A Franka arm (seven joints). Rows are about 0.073 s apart.
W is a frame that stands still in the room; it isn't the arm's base.
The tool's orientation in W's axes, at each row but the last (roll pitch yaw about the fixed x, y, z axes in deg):
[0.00, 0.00, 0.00]
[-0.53, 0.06, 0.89]
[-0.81, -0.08, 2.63]
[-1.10, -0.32, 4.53]
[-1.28, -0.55, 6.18]
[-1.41, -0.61, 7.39]
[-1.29, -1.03, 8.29]
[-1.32, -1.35, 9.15]
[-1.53, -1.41, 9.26]
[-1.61, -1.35, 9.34]
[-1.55, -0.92, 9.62]
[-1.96, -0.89, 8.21]
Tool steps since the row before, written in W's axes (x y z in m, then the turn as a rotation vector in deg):
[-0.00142, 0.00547, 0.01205, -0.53, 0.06, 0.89]
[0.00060, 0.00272, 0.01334, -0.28, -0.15, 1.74]
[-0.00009, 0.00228, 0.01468, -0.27, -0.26, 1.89]
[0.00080, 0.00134, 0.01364, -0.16, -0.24, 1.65]
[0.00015, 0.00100, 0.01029, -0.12, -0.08, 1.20]
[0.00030, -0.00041, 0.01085, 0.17, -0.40, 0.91]
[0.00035, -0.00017, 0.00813, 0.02, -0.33, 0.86]
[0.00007, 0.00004, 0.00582, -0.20, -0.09, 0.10]
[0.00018, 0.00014, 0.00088, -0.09, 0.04, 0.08]
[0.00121, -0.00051, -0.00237, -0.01, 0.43, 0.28]
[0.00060, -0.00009, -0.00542, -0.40, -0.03, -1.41]
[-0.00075, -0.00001, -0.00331, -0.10, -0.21, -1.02]
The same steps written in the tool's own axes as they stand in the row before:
[-0.00142, 0.00547, 0.01205, -0.53, 0.06, 0.89]
[0.00063, 0.00259, 0.01337, -0.28, -0.16, 1.74]
[0.00004, 0.00207, 0.01471, -0.28, -0.27, 1.89]
[0.00098, 0.00101, 0.01366, -0.17, -0.26, 1.65]
[0.00036, 0.00075, 0.01031, -0.12, -0.09, 1.20]
[0.00036, -0.00071, 0.01083, 0.13, -0.44, 0.90]
[0.00047, -0.00040, 0.00812, -0.01, -0.35, 0.85]
[0.00021, -0.00011, 0.00582, -0.21, -0.06, 0.10]
[0.00022, 0.00009, 0.00088, -0.08, 0.05, 0.08]
[0.00106, -0.00063, -0.00241, 0.07, 0.42, 0.29]
[0.00049, -0.00004, -0.00543, -0.42, 0.08, -1.40]
[-0.00080, 0.00021, -0.00329, -0.14, -0.16, -1.02]

